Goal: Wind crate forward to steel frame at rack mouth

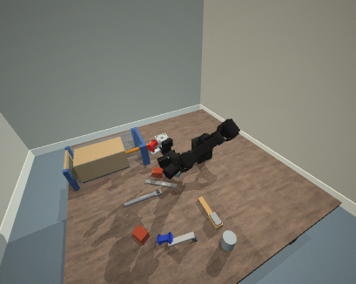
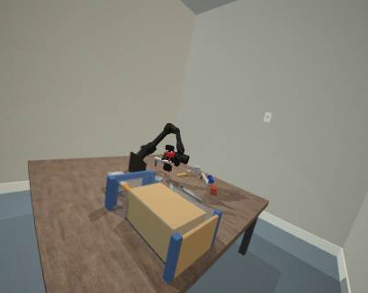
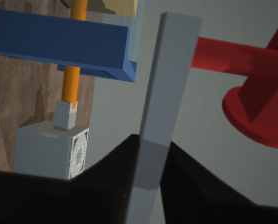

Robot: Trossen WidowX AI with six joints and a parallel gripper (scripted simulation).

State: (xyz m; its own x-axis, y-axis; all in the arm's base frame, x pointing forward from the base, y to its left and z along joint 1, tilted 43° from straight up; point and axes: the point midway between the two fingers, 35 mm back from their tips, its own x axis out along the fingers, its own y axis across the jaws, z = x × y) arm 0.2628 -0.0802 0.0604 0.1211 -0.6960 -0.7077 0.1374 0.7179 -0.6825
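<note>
Now: the red handle knob 50 mm ahead of my gripper tip, 10 mm to the left of it and 40 mm above it. From my gripper tip the other things lie so: red-gripped winch handle 10 mm ahead, 10 mm to the left, 10 mm above; then flat grey bar 60 mm ahead, 80 mm to the left, 190 mm below; then grey block 60 mm behind, 60 mm to the left, 180 mm below.
</note>
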